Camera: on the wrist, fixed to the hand. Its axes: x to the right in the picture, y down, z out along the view.
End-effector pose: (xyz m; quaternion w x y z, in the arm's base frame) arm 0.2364 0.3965 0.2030 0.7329 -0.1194 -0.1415 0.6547
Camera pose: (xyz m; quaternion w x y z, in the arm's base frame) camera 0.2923 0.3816 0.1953 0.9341 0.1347 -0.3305 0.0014
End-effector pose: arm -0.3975 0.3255 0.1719 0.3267 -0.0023 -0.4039 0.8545
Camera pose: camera -0.3546 0.3624 0.1861 0.7255 0.4362 -0.3607 0.3915
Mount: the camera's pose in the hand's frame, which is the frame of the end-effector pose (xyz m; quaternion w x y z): -0.0094 -0.0507 -0.0274 0.7162 -0.0059 -0.1984 -0.6690
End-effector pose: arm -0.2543 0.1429 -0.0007 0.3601 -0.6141 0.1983 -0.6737
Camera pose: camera -0.2933 0.1785 0.0243 0.1571 0.7083 0.3363 0.6004
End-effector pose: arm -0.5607 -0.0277 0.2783 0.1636 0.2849 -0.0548 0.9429
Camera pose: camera -0.5503 0.0228 0.2508 0.7388 0.4268 0.1133 0.5090
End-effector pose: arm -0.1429 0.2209 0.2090 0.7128 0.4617 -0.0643 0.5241
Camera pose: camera -0.1169 0.2331 0.1581 0.8511 0.4735 0.1183 -0.1935
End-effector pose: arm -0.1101 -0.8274 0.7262 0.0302 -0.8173 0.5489 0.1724
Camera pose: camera -0.0604 -0.8055 0.7478 0.2411 -0.9186 -0.1607 0.2687
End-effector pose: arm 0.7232 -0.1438 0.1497 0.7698 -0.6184 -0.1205 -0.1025
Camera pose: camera 0.7003 -0.1813 0.1881 0.4552 -0.3872 -0.6522 -0.4664
